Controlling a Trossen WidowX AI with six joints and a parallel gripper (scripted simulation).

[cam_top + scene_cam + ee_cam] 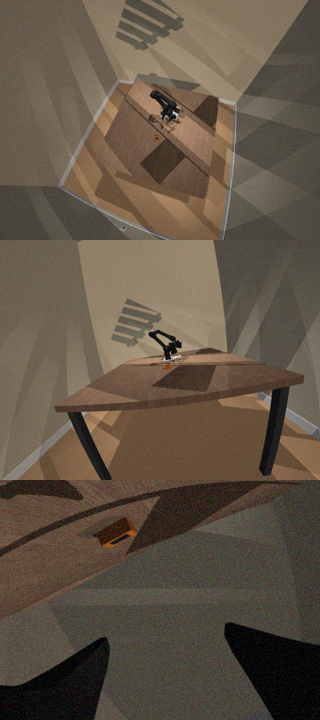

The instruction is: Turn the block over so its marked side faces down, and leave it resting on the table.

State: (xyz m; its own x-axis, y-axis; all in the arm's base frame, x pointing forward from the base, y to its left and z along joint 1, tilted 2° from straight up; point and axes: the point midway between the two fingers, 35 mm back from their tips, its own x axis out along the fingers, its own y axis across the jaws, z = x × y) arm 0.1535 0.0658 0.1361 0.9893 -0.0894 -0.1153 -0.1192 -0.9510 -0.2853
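My gripper tip is now 18 cm short of the orange block, 4 cm to the left of it and 13 cm above it.
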